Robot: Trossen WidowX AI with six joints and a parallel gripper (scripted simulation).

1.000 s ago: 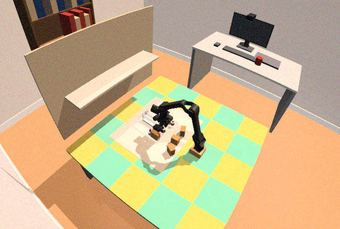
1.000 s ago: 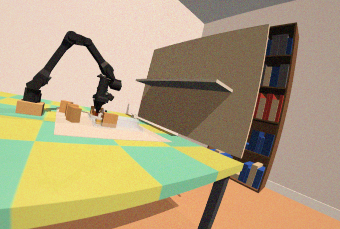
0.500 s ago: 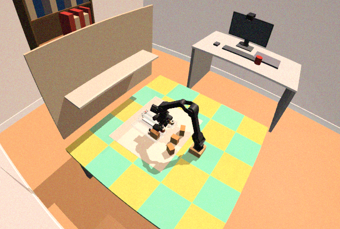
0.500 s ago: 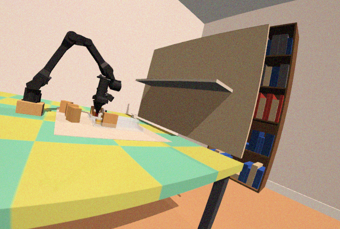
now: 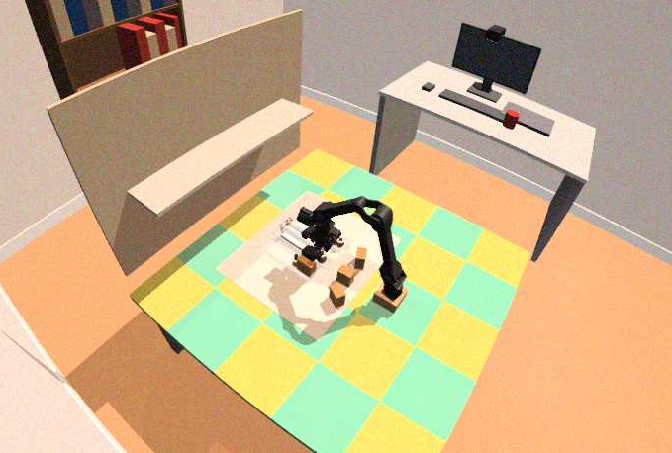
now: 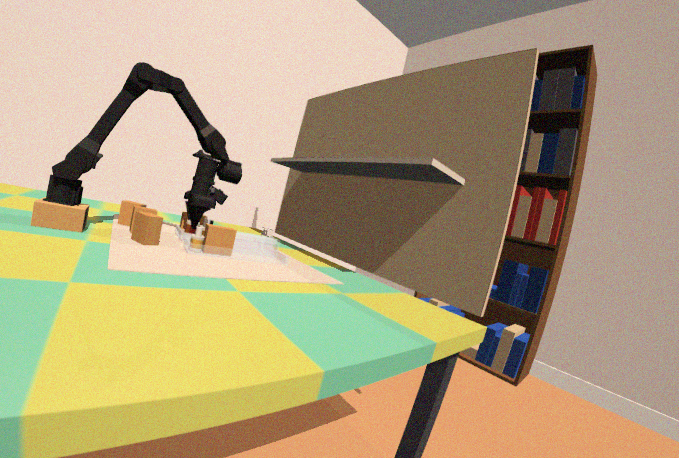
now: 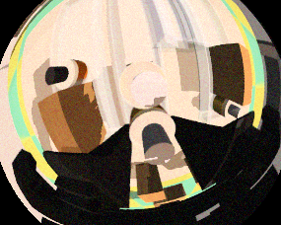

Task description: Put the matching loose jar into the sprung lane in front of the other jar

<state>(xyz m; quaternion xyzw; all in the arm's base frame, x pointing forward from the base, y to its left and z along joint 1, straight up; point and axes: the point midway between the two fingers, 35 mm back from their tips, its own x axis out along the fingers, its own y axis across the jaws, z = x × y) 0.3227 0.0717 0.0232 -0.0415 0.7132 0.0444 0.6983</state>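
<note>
Right now my gripper tip is 6 cm short of the cream mat and 4 cm above it. From my gripper tip the other things lie so: clear lane rack 14 cm ahead, 1 cm to the right, 2 cm below; shelf 50 cm ahead, 8 cm to the left, 33 cm above.
</note>
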